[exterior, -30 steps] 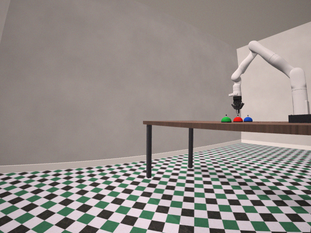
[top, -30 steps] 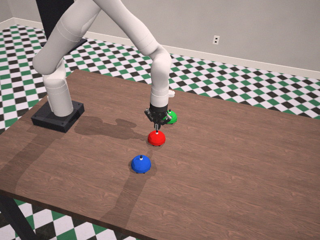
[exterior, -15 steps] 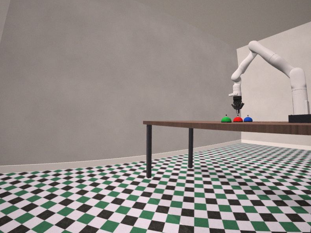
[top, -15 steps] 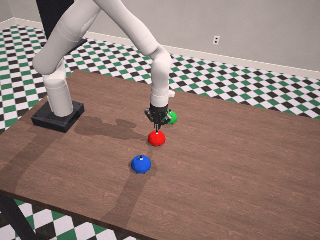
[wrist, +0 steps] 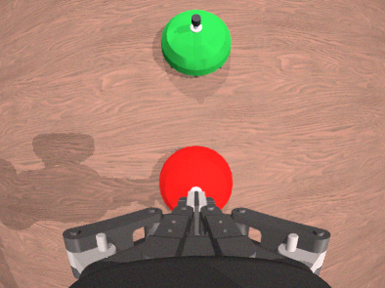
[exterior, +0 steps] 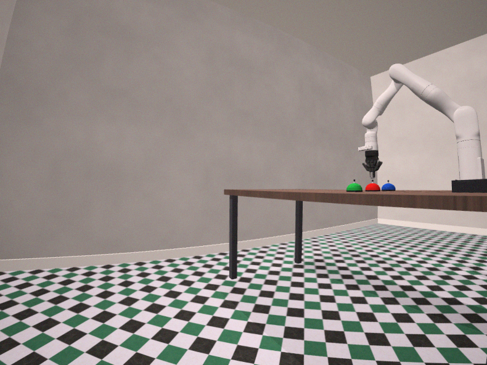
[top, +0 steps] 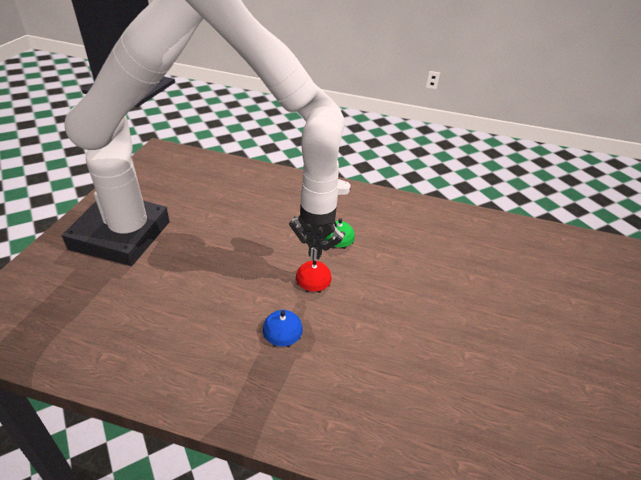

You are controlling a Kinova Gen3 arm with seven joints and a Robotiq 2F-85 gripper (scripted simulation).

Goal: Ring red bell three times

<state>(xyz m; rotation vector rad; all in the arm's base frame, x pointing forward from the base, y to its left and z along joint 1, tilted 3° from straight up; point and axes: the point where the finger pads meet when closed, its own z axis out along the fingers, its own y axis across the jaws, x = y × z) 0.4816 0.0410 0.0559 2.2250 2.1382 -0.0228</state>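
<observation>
Now: the red bell 50 mm below my hand. From my hand the other things lie so: green bell 10 mm ahead, 160 mm to the left, 50 mm below; blue bell 10 mm behind, 160 mm to the right, 50 mm below.
</observation>
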